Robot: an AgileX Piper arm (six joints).
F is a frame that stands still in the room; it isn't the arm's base.
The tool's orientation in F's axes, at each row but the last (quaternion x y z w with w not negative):
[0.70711, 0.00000, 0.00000, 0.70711]
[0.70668, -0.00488, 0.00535, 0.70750]
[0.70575, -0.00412, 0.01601, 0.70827]
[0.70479, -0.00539, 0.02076, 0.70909]
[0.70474, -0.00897, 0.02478, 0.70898]
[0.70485, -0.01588, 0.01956, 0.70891]
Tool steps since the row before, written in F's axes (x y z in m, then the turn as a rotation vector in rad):
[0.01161, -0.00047, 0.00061, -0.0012, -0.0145, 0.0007]
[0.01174, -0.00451, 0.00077, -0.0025, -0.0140, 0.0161]
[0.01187, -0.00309, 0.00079, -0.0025, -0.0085, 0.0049]
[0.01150, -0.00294, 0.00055, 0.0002, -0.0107, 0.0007]
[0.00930, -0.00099, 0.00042, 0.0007, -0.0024, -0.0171]
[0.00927, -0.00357, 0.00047, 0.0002, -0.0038, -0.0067]
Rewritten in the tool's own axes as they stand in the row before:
[0.01161, 0.00061, 0.00047, -0.0012, 0.0007, 0.0145]
[0.01175, 0.00059, 0.00452, -0.0023, 0.0161, 0.0140]
[0.01183, 0.00044, 0.00329, -0.0025, 0.0049, 0.0085]
[0.01145, 0.00011, 0.00319, 0.0000, 0.0006, 0.0107]
[0.00928, -0.00003, 0.00120, -0.0002, -0.0171, 0.0023]
[0.00926, -0.00002, 0.00362, -0.0002, -0.0067, 0.0038]

